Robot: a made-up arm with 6 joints. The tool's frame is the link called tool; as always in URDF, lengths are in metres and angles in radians.
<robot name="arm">
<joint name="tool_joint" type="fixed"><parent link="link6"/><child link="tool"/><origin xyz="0 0 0"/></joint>
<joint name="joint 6" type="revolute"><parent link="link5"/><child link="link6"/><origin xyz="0 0 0.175"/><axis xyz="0 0 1"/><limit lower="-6.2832" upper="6.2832"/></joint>
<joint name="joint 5" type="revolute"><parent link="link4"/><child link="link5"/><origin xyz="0 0 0"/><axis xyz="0 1 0"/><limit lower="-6.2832" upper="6.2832"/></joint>
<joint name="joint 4" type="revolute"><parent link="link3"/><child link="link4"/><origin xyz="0 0 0.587"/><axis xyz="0 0 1"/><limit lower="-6.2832" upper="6.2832"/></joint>
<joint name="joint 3" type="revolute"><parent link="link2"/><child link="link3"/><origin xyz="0 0 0.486"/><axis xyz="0 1 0"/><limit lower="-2.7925" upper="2.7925"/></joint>
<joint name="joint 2" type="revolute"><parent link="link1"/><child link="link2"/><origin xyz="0 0.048 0"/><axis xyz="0 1 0"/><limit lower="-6.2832" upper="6.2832"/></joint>
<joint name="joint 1" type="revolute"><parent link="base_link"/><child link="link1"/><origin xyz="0 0 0.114"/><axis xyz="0 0 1"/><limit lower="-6.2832" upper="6.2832"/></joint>
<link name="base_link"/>
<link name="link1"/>
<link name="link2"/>
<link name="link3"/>
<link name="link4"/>
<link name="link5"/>
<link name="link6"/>
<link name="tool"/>
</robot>
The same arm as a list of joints. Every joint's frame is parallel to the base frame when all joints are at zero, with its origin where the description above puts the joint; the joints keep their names.
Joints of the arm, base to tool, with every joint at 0 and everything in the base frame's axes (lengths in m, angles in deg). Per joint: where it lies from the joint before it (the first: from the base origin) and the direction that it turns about. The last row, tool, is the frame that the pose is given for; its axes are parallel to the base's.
joint 1: axis 0 0 1 origin 0 0 0.114
joint 2: axis 0 1 0 origin 0 0.048 0
joint 3: axis 0 1 0 origin 0 0 0.486
joint 4: axis 0 0 1 origin 0 0 0.587
joint 5: axis 0 1 0 origin 0 0 0
joint 6: axis 0 0 1 origin 0 0 0.175
tool: origin 0 0 0
Joint limits (deg, base to tool): -360..360 -360..360 -160..160 -360..360 -360..360 -360..360

